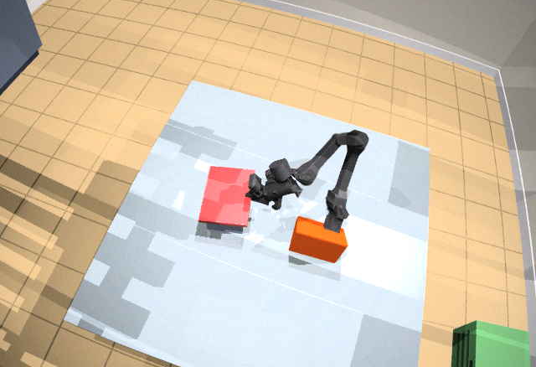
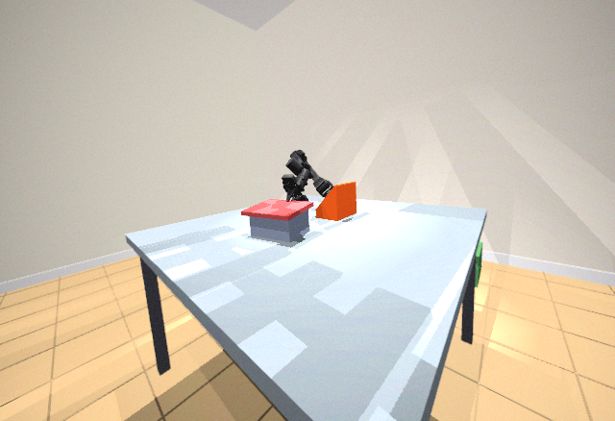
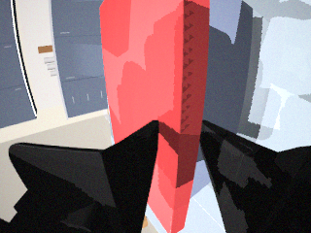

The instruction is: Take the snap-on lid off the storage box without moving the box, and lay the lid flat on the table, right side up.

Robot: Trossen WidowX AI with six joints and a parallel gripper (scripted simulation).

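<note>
The red lid lies 7 cm ahead of my gripper tip and 2 cm to the left of it. The rest, counted from my gripper tip: grey-blue storage box (7 cm ahead, 6 cm below, 2 cm to the left).
</note>
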